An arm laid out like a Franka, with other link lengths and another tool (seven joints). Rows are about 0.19 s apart.
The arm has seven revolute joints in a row. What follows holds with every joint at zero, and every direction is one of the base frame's. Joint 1 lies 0.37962 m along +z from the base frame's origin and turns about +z. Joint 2 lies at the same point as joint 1 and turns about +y. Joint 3 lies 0.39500 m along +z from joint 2 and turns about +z. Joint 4 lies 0.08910 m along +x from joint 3 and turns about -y. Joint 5 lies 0.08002 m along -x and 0.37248 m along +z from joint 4 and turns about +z. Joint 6 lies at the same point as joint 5 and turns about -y. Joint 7 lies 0.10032 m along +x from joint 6 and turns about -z. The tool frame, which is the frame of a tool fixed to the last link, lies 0.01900 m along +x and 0.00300 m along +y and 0.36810 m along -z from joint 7; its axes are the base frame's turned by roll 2.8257, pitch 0.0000 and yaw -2.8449 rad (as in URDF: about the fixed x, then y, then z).
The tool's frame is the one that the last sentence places.
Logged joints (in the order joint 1, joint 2, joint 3, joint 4, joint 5, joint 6, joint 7), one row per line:
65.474 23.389 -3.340 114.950 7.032 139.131 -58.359
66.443 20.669 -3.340 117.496 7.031 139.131 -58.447
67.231 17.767 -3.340 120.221 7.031 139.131 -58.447
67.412 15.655 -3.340 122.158 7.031 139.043 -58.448
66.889 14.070 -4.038 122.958 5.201 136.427 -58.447
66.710 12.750 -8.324 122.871 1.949 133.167 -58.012
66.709 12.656 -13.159 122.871 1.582 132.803 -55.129
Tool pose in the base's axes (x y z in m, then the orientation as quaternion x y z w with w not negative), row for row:
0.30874 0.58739 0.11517 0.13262 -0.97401 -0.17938 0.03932
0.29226 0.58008 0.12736 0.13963 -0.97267 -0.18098 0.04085
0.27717 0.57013 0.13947 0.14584 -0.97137 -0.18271 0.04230
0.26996 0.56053 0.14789 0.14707 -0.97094 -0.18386 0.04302
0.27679 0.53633 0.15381 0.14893 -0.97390 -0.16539 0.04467
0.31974 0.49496 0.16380 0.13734 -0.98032 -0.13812 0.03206
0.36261 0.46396 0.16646 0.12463 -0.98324 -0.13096 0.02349
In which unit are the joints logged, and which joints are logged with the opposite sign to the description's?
The joints are logged in degrees. Opposite sign: joint 4, joint 7.
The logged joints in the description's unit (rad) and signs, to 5 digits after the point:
1.14274 0.40822 -0.05829 -2.00626 0.12273 2.42829 1.01856
1.15965 0.36074 -0.05829 -2.05069 0.12271 2.42829 1.02009
1.17340 0.31009 -0.05829 -2.09825 0.12271 2.42829 1.02009
1.17656 0.27323 -0.05829 -2.13206 0.12271 2.42676 1.02011
1.16743 0.24557 -0.07048 -2.14602 0.09077 2.38110 1.02009
1.16431 0.22253 -0.14528 -2.14450 0.03402 2.32420 1.01250
1.16429 0.22089 -0.22967 -2.14450 0.02761 2.31785 0.96218

